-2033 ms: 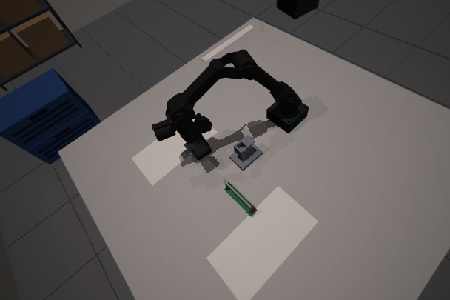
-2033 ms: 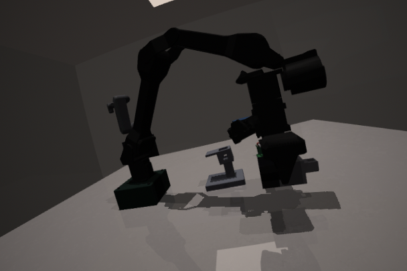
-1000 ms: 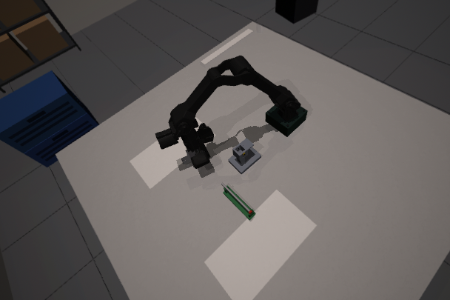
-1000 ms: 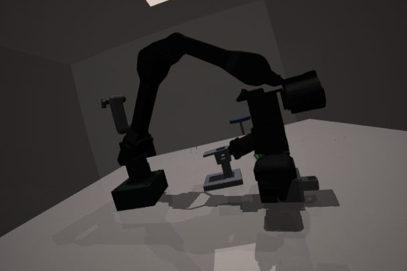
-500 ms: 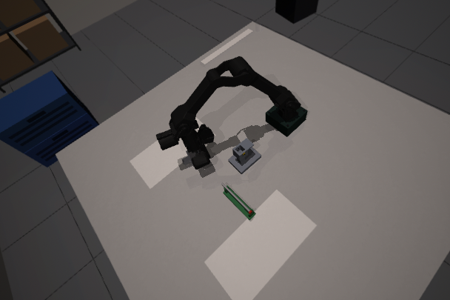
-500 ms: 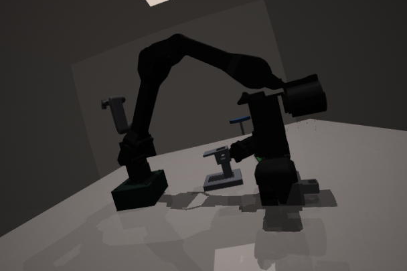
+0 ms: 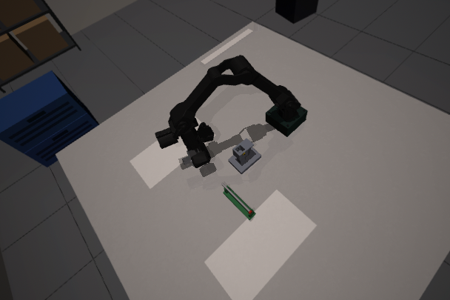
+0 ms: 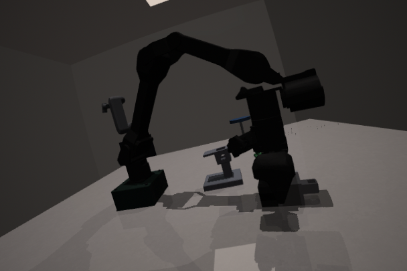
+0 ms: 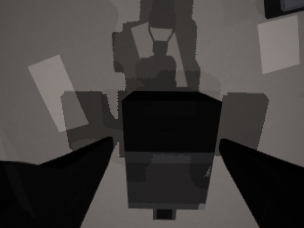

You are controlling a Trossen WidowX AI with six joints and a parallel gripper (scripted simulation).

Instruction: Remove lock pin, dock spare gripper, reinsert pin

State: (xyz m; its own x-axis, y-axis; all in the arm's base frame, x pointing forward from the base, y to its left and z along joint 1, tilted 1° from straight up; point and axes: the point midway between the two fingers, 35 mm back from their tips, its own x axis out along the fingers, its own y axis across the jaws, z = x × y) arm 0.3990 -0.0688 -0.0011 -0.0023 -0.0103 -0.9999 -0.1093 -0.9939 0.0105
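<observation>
Right now my gripper tip is 1 cm short of the spare gripper. Round my gripper tip: green stand 3 cm behind, 25 cm to the left, 1 cm above; then grey mount 14 cm behind, 12 cm to the left, 3 cm above.
</observation>
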